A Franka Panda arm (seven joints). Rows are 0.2 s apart.
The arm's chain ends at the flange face. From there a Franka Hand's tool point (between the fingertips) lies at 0.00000 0.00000 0.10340 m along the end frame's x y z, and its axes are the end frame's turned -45 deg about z.
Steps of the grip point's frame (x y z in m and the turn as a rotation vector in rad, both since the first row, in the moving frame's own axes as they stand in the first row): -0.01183, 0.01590, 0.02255, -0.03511, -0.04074, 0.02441; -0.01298, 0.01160, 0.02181, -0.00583, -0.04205, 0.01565; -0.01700, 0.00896, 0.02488, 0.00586, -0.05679, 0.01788; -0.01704, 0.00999, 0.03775, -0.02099, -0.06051, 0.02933; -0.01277, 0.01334, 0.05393, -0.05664, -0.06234, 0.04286; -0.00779, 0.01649, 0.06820, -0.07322, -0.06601, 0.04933
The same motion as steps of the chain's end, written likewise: 0.00336, 0.01407, 0.02270, -0.05363, -0.00398, 0.02441; 0.00170, 0.01390, 0.02190, -0.03386, -0.02561, 0.01565; -0.00107, 0.01468, 0.02505, -0.03601, -0.04430, 0.01788; -0.00201, 0.01320, 0.03796, -0.05763, -0.02794, 0.02933; 0.00101, 0.00979, 0.05430, -0.08413, -0.00403, 0.04286; 0.00588, 0.00700, 0.06870, -0.09845, 0.00510, 0.04933
